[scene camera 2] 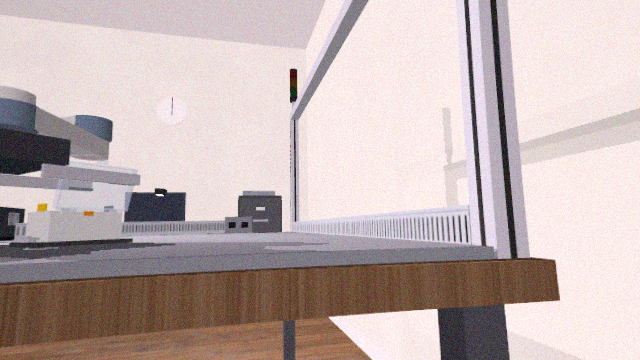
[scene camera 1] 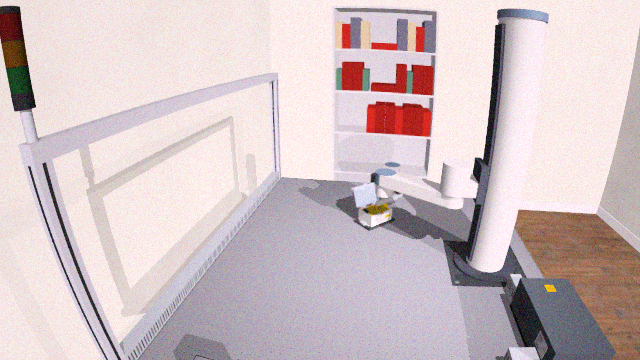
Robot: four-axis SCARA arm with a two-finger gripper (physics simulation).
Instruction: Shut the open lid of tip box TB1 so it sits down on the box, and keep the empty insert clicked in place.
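Where they show: gripper, fingertip midpoint: [scene camera 2: 113, 183] [scene camera 1: 363, 196]; arm's base, link origin: [scene camera 1: 483, 265].
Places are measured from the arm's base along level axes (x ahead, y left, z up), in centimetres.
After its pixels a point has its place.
Note:
Tip box TB1 [scene camera 1: 376, 217] {z 6.0, x 43.6, y -22.5 cm} [scene camera 2: 85, 226] {z 4.6, x 46.9, y -31.3 cm} is a white box on a dark base plate. Its clear bluish lid [scene camera 1: 365, 195] {z 11.0, x 49.3, y -33.0 cm} [scene camera 2: 92, 196] {z 9.9, x 48.5, y -33.6 cm} stands open, tilted up from the box. A yellow insert [scene camera 1: 378, 209] {z 7.0, x 43.1, y -28.2 cm} shows in the open top of the box in scene camera 1; whether it is clicked in cannot be made out. My gripper [scene camera 1: 393, 199] [scene camera 2: 95, 178] is open with nothing between its fingers. It is above the box, beside the lid, and its grey fingers are level with the lid's upper edge in scene camera 2. Whether a finger touches the lid cannot be told.
The arm's white column [scene camera 1: 515, 145] {z 48.8, x 0.9, y 7.4 cm} stands at the right in scene camera 1, its links [scene camera 1: 417, 189] reaching to the box. A framed guard [scene camera 1: 160, 107] {z 60.6, x 100.4, y 31.9 cm} [scene camera 2: 481, 125] {z 14.8, x 100.4, y -71.6 cm} runs along one table side. A dark controller case [scene camera 1: 565, 315] {z 12.8, x -12.0, y 41.8 cm} sits near the column. A bookshelf [scene camera 1: 335, 115] stands behind.

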